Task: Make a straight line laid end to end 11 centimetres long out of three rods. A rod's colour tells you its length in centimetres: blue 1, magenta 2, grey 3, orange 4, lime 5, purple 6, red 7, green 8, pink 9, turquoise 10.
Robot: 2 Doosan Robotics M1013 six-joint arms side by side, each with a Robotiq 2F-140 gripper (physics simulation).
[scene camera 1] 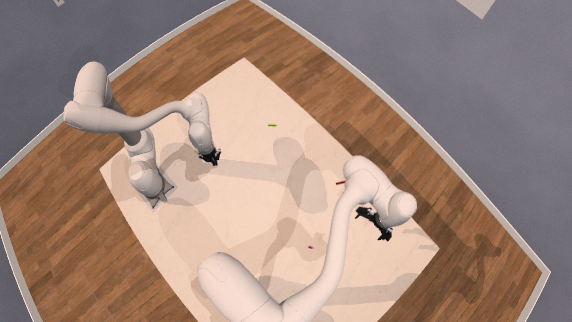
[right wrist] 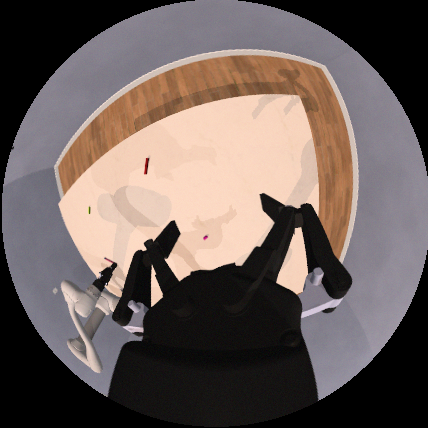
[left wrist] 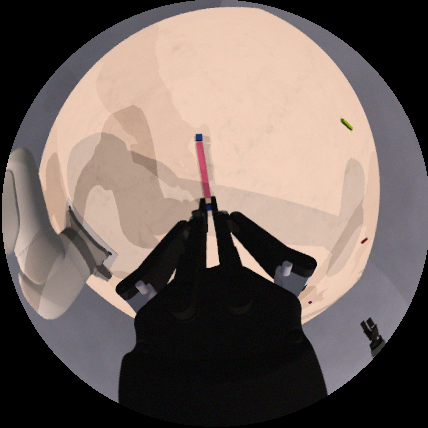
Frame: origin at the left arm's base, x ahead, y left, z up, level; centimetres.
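Seen in the pictures: left gripper, fingertip midpoint: (scene camera 1: 215, 163) (right wrist: 115, 263) (left wrist: 208, 204); right gripper, fingertip midpoint: (scene camera 1: 368, 227) (right wrist: 217, 214); left arm's base at its link origin: (scene camera 1: 154, 187) (left wrist: 83, 246).
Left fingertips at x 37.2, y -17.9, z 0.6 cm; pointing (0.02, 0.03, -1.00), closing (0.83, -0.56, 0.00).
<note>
Offsets run from my left fingertips to a thing's top centre.
A pink rod @(dx +3.3, dy +4.8, dz +0.4 cm) (left wrist: 203, 170) (right wrist: 109, 260) lies on the table. A blue rod @(dx +6.3, dy +9.1, dz +0.4 cm) (left wrist: 199, 137) lies at its far end in the left wrist view, in line with it. My left gripper (left wrist: 208, 204) (scene camera 1: 215, 162) (right wrist: 115, 263) is shut on a second blue rod @(dx -0.2, dy -0.3, dz +0.6 cm) (left wrist: 209, 207) at the near end of the pink rod; the fingertips partly hide that end, and I cannot tell whether the two rods touch. My right gripper (right wrist: 217, 214) (scene camera 1: 371, 229) is open and empty, above the table at the right of scene camera 1.
A lime rod @(dx +40.2, dy -7.2, dz +0.4 cm) (scene camera 1: 272, 125) (left wrist: 346, 124) (right wrist: 89, 210), a red rod @(dx +40.7, dy -60.4, dz +0.4 cm) (scene camera 1: 340, 183) (left wrist: 364, 240) (right wrist: 146, 166) and a magenta rod @(dx +1.3, dy -71.2, dz +0.4 cm) (scene camera 1: 310, 247) (left wrist: 310, 302) (right wrist: 205, 237) lie apart on the table. The right arm partly covers the red rod in scene camera 1.
</note>
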